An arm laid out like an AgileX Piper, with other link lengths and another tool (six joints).
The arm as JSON. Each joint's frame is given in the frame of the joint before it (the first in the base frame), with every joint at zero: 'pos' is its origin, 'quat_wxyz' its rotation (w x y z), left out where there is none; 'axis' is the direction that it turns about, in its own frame. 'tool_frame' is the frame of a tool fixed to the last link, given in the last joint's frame.
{
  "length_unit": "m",
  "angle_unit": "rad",
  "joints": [
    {
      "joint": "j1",
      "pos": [
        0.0,
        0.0,
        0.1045
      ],
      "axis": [
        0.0,
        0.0,
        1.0
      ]
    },
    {
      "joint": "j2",
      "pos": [
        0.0,
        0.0,
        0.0
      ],
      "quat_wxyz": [
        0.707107,
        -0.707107,
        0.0,
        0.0
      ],
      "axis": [
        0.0,
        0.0,
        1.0
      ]
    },
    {
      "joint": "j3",
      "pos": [
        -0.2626,
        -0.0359,
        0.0
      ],
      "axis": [
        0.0,
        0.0,
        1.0
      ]
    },
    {
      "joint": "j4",
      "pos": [
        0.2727,
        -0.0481,
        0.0
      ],
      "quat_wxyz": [
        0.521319,
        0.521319,
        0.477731,
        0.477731
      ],
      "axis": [
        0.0,
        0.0,
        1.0
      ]
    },
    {
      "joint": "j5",
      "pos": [
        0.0,
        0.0,
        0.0
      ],
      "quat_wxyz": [
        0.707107,
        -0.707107,
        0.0,
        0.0
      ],
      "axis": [
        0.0,
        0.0,
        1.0
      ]
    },
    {
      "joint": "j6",
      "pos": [
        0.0,
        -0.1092,
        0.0
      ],
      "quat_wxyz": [
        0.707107,
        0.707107,
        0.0,
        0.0
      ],
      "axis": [
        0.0,
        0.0,
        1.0
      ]
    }
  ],
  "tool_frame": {
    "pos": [
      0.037,
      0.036,
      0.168
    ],
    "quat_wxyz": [
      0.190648,
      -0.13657,
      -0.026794,
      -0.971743
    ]
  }
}
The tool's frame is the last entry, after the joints.
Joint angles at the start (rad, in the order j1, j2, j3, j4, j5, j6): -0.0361, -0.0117, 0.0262, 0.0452, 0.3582, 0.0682
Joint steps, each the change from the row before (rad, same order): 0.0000, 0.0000, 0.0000, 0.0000, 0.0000, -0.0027; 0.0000, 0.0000, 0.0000, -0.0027, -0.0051, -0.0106; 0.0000, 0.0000, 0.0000, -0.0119, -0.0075, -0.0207; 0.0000, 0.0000, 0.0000, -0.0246, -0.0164, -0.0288; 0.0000, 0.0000, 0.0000, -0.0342, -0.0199, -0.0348; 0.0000, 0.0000, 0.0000, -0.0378, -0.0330, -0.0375; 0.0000, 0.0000, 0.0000, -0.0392, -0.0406, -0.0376; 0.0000, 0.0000, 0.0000, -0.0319, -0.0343, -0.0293; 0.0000, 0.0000, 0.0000, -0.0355, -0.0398, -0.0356; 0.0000, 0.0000, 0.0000, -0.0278, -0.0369, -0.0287
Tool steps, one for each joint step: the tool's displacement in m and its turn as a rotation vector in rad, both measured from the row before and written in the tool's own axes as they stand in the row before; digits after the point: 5 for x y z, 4 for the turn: -0.00005, 0.00013, 0.00001, -0.0007, 0.0000, -0.0026; 0.00115, 0.00024, -0.00011, -0.0023, 0.0050, -0.0130; 0.00182, 0.00165, -0.00009, -0.0093, 0.0085, -0.0305; 0.00422, 0.00265, -0.00032, -0.0153, 0.0183, -0.0497; 0.00516, 0.00380, -0.00037, -0.0211, 0.0225, -0.0639; 0.00844, 0.00303, -0.00085, -0.0196, 0.0348, -0.0710; 0.01032, 0.00251, -0.00115, -0.0183, 0.0417, -0.0733; 0.00867, 0.00196, -0.00095, -0.0143, 0.0349, -0.0588; 0.00997, 0.00217, -0.00112, -0.0165, 0.0402, -0.0686; 0.00929, 0.00144, -0.00107, -0.0121, 0.0369, -0.0550
